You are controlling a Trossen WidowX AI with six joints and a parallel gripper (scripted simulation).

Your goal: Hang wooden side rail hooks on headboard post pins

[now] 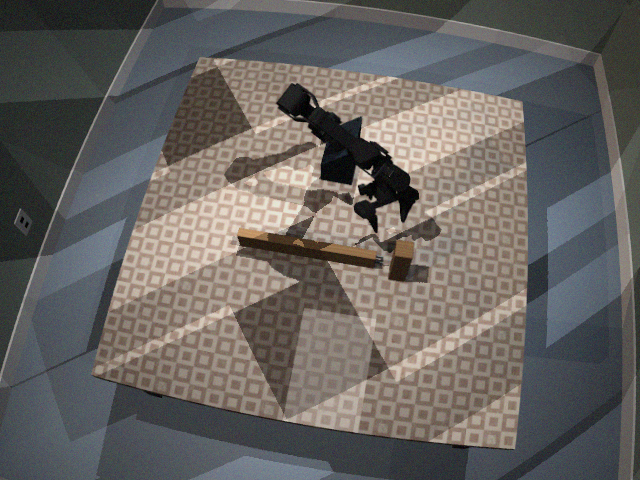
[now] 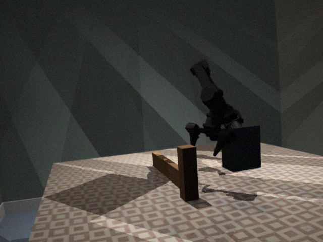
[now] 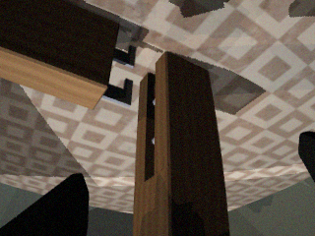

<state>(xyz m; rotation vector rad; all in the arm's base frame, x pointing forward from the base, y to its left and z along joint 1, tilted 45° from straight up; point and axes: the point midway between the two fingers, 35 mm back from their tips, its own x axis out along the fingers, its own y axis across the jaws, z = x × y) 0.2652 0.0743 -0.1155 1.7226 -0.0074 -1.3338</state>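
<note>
Right now my gripper tip is 9 cm short of the headboard post, 4 cm to the right of it and 5 cm above it.
</note>
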